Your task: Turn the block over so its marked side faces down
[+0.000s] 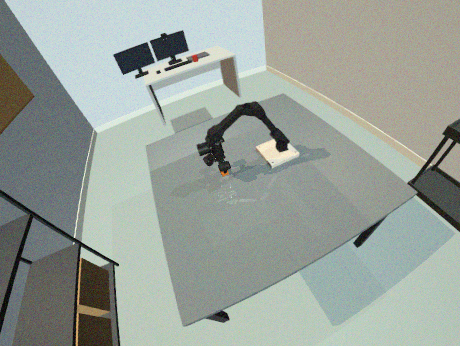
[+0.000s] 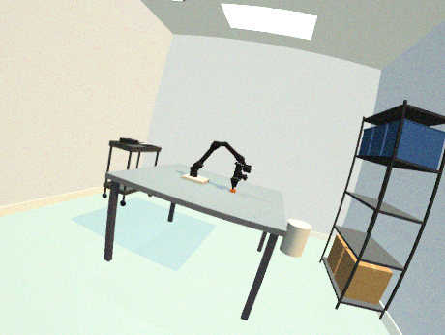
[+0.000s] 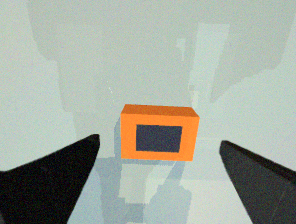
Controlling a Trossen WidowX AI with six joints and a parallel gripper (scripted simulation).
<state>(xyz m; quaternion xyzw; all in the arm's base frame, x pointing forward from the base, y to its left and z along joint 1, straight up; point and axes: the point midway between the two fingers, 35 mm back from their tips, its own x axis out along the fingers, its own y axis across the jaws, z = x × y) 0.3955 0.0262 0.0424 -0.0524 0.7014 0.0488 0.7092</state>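
My gripper tip is 2 cm above the orange block.
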